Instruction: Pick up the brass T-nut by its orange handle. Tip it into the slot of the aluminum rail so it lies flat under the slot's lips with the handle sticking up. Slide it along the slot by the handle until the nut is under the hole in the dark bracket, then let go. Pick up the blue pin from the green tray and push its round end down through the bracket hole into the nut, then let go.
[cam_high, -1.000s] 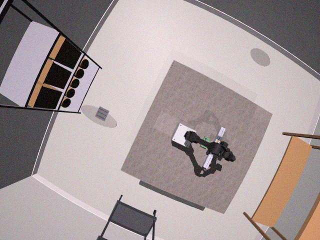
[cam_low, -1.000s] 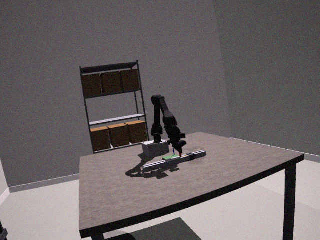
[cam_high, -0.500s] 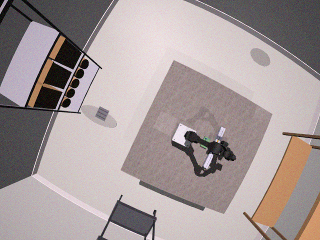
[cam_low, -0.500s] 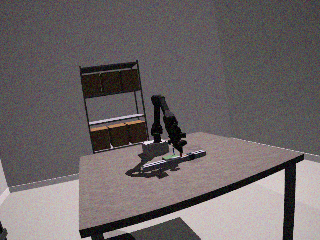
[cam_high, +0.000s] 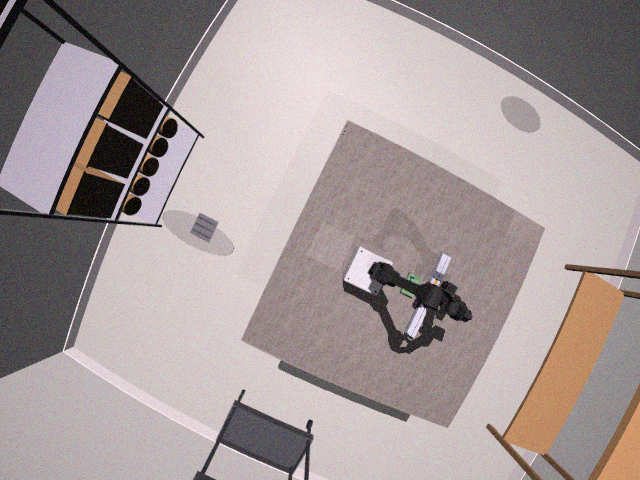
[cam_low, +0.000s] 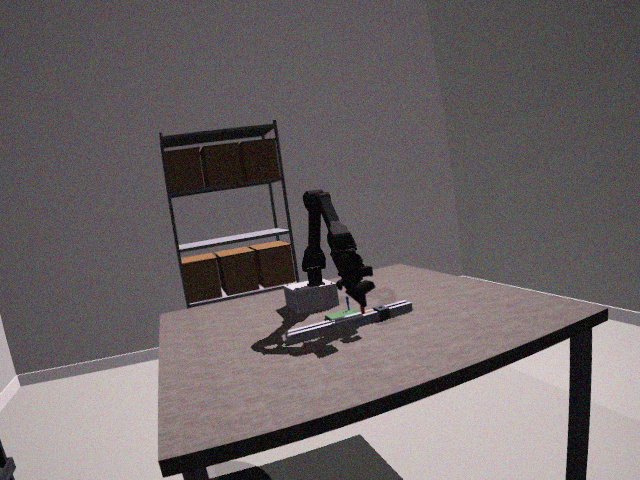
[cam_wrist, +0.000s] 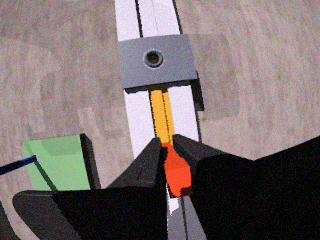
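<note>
Right now the blue pin is 13 cm behind my gripper tip, 3 cm to the right of it and 3 cm below it. The rest, counted from my gripper tip: green tray 11 cm behind, 5 cm below, 4 cm to the right.
</note>
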